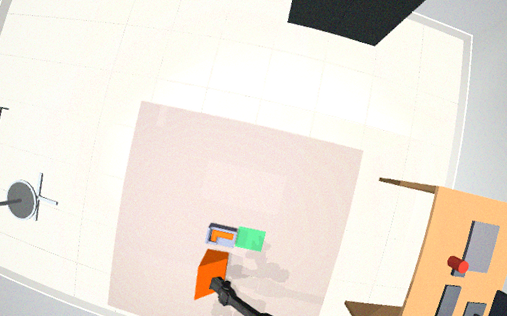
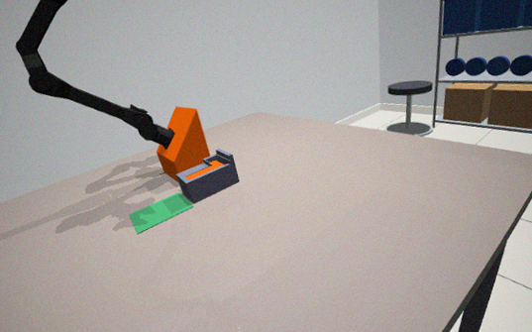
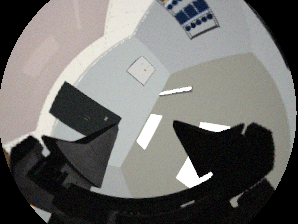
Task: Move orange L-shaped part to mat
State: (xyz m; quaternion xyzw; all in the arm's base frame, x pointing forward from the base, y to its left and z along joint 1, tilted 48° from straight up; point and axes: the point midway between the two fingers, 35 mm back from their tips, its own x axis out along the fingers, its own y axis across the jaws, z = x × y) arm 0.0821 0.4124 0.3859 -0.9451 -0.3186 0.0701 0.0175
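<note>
Now: gripper tip 30 mm short of the orange L-shaped part, 30 mm to the right of it and 630 mm above it. The rest, counted from my gripper tip: green mat (50 mm ahead, 130 mm to the right, 700 mm below).
</note>
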